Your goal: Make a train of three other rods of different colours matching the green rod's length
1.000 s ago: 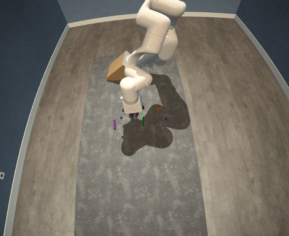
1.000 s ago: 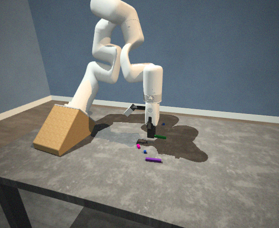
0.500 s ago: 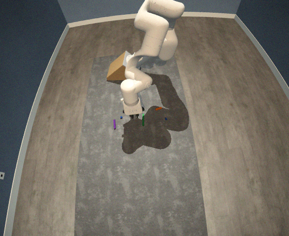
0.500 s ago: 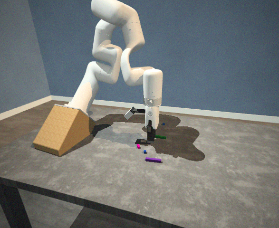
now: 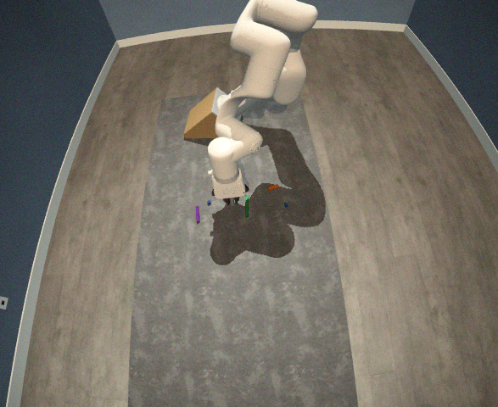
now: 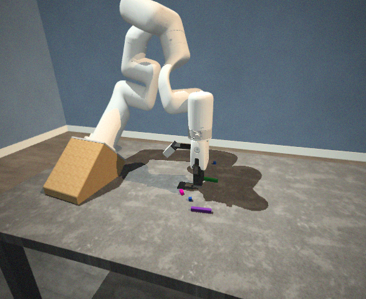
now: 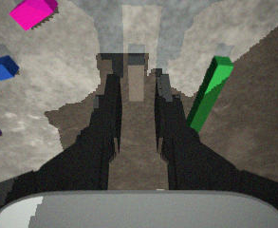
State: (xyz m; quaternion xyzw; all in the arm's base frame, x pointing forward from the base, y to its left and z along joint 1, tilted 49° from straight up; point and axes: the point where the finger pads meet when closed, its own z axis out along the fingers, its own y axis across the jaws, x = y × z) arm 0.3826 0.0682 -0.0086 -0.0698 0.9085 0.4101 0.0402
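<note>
The grey rod lies 3 cm below my hand. Also, from my hand: magenta rod: 4 cm behind, 6 cm to the right, 3 cm below; then green rod: 2 cm ahead, 5 cm to the left, 3 cm below; then purple rod: 5 cm ahead, 12 cm to the right, 3 cm below.
</note>
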